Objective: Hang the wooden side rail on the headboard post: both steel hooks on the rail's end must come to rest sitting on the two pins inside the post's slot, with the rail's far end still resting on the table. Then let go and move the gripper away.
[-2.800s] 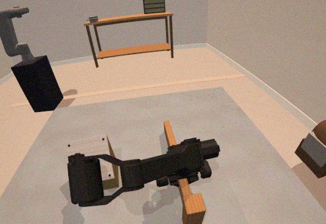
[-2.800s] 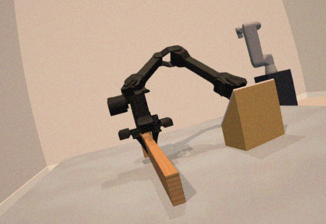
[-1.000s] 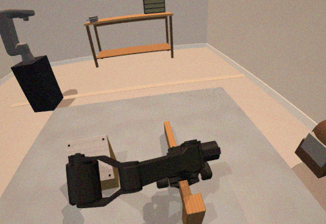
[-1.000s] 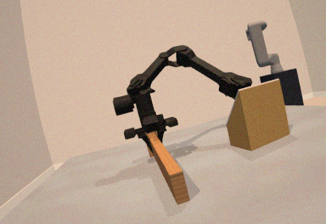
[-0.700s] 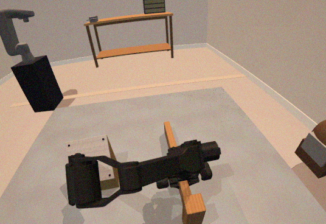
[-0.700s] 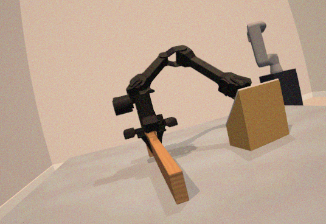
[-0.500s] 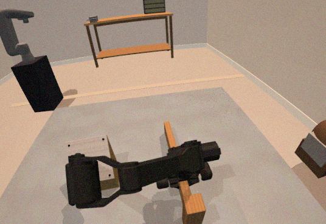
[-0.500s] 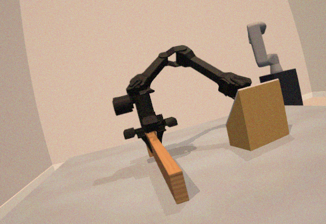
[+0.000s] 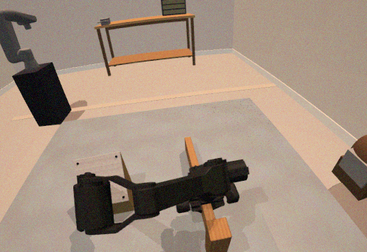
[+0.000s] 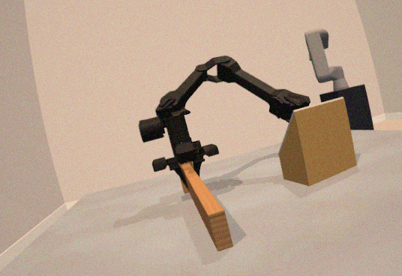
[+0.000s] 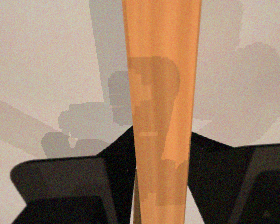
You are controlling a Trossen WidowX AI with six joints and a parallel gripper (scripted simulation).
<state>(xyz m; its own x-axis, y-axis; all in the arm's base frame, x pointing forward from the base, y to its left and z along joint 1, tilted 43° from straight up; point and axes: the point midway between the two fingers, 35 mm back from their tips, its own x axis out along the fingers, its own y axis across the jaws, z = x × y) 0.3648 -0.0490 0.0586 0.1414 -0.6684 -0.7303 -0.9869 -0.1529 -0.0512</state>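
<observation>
Now: the headboard post 10 mm ahead of my gripper tip, 120 mm to the right of it and 40 mm above it.
</observation>
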